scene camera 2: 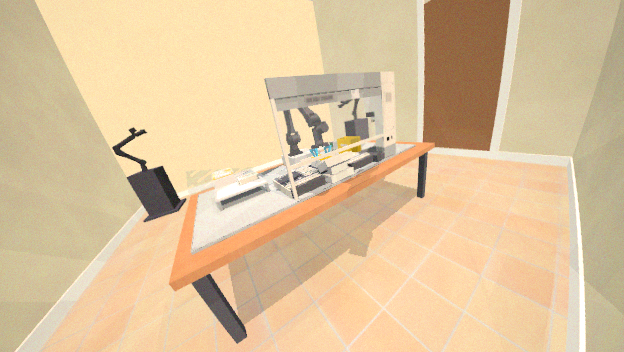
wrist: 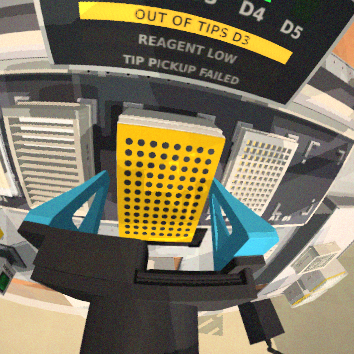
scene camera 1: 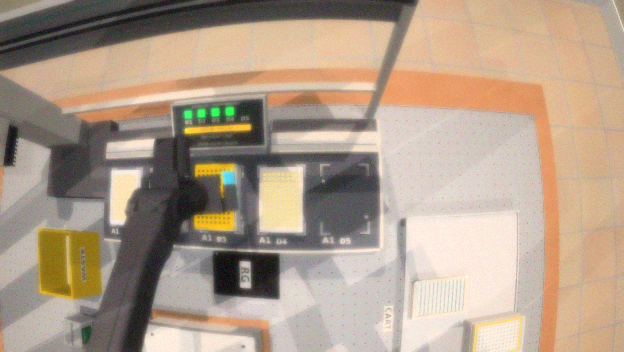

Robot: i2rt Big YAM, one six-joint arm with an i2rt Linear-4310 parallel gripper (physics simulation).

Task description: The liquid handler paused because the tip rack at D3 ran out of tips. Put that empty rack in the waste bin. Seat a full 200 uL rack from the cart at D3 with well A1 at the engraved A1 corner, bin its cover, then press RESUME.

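Frame: origin at the arm's base, x ahead, y left, z up, level; metres.
Seen in the pictures: gripper, fingertip midpoint: point(scene camera 2: 322, 158) point(wrist: 158, 178) point(scene camera 1: 212, 190).
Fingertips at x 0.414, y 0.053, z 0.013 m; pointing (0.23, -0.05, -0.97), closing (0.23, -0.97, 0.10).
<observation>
Offsets run from my fingertips to a thing's middle. "spot": to the spot under its first point.
The yellow tip rack @[dz -0.019, dx -0.012, dy -0.007 m] point(scene camera 1: 214, 220) point(wrist: 160, 210) sits at D3, its holes dark. My gripper point(scene camera 1: 215, 187) point(scene camera 2: 321, 151) point(wrist: 158, 178) is open and empty above it; in the wrist view the blue fingers stand left and right of the rack. The yellow waste bin @[dz -0.028, dx -0.240, dy +0.387 m] point(scene camera 1: 90, 250) point(scene camera 2: 349, 144) stands left of the deck. On the cart @[dz -0.063, dx -0.201, dy -0.553 m] point(scene camera 1: 460, 245) are a yellow-rimmed white rack @[dz +0.022, dx -0.244, dy -0.628 m] point(scene camera 1: 497, 335) and a striped box @[dz -0.020, dx -0.157, dy -0.479 m] point(scene camera 1: 439, 296); whether a cover is on the rack is unclear. The green RESUME button @[dz -0.016, dx -0.410, dy +0.312 m] point(scene camera 1: 86, 334) point(wrist: 4, 276) is partly visible. The screen @[spot: dz +0.001, dx +0.092, dy +0.035 m] point(wrist: 145, 55) reads OUT OF TIPS D3.
A slotted rack @[dz -0.034, dx -0.030, dy +0.115 m] point(wrist: 50, 155) at D2 and a white rack @[dz -0.042, dx +0.006, dy -0.130 m] point(scene camera 1: 281, 200) point(wrist: 260, 170) at D4 flank D3. A white plate @[dz -0.042, dx -0.048, dy +0.238 m] point(scene camera 1: 125, 197) is at D1. D5 holds no item. A black RG block @[dz -0.089, dx -0.162, dy -0.070 m] point(scene camera 1: 270, 285) lies before D3. A frame post @[dz +0.137, dx +0.219, dy -0.288 m] point(scene camera 1: 392, 55) rises behind the deck.
</observation>
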